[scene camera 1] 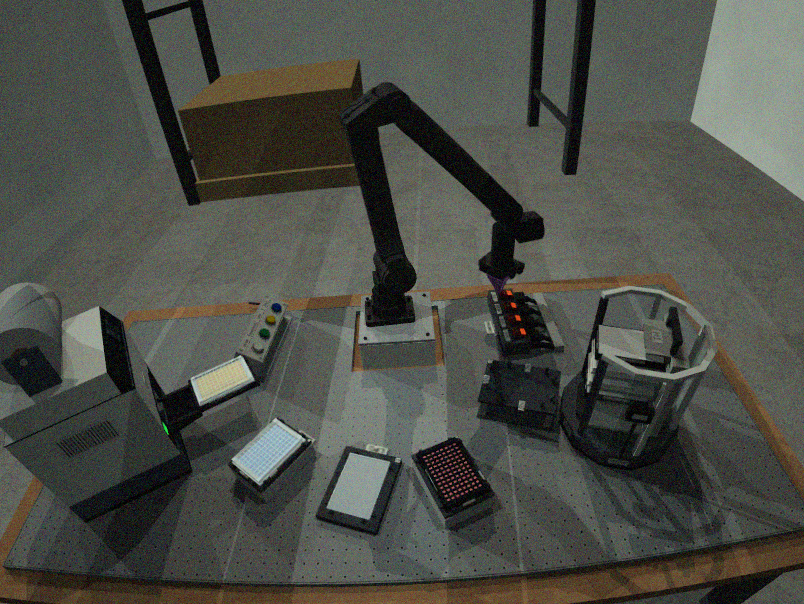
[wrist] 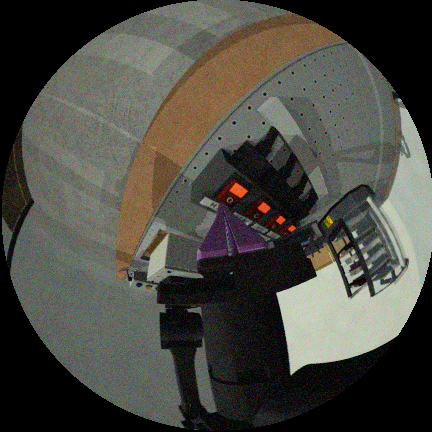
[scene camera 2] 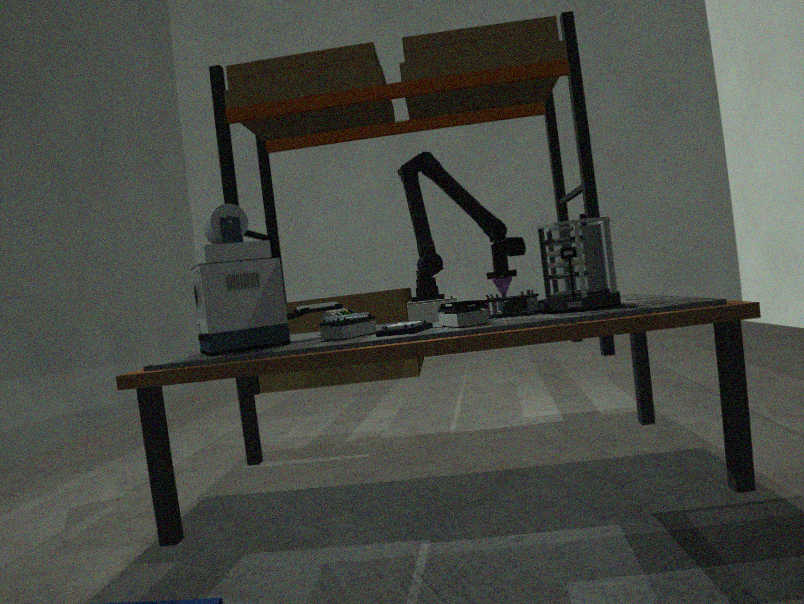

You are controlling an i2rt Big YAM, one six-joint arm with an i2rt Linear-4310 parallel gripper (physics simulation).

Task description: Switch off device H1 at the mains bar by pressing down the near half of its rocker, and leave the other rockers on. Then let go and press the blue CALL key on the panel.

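Pixels of known places: gripper, fingertip midpoint: (scene camera 1: 499, 293) (wrist: 221, 205); arm's base at its link origin: (scene camera 1: 389, 313) (wrist: 177, 280) (scene camera 2: 428, 299).
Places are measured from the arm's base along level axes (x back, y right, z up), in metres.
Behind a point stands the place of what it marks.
Observation:
The black mains bar (scene camera 1: 499, 330) @(x -0.061, y -0.264, z -0.044 m) (scene camera 2: 519, 305) @(x -0.120, y -0.314, z -0.055 m) (wrist: 210, 175) @(x 0.090, y -0.313, z -0.040 m) stands at the back right. Its end rocker, H1 (scene camera 1: 509, 294) @(x 0.054, y -0.319, z -0.028 m) (wrist: 234, 193) @(x 0.061, y -0.315, z -0.026 m), has its far half lit orange; the other rockers (scene camera 1: 518, 318) @(x -0.043, y -0.317, z -0.028 m) (wrist: 261, 209) @(x 0.011, y -0.315, z -0.027 m) are lit too. My gripper (scene camera 1: 499, 289) @(x 0.062, y -0.293, z -0.026 m) (scene camera 2: 502, 295) @(x 0.062, y -0.293, z -0.026 m) (wrist: 221, 205) @(x 0.062, y -0.293, z -0.026 m) is shut and empty, purple fingertips pointing down at the H1 end. In the wrist view the tips cover part of the H1 label, beside the rocker's near half marked O; contact cannot be told. The panel (scene camera 1: 249, 344) @(x -0.055, y 0.349, z -0.003 m) stands at the back left, with the blue key (scene camera 1: 276, 307) @(x 0.084, y 0.298, z -0.008 m) (wrist: 139, 285) @(x 0.083, y 0.298, z -0.007 m) at its far end.
The arm's base block (scene camera 1: 397, 354) @(x -0.101, y -0.008, z -0.044 m) stands between panel and bar. A dark low box (scene camera 1: 519, 390) @(x -0.277, y -0.254, z -0.017 m) lies in front of the bar, a clear round enclosure (scene camera 1: 633, 445) @(x -0.459, y -0.431, z -0.004 m) to its right. Several plates, including a red-dotted one (scene camera 1: 453, 473) @(x -0.454, y -0.084, z -0.009 m), lie nearer the front. A large instrument (scene camera 1: 97, 442) @(x -0.410, y 0.556, z 0.117 m) stands left.

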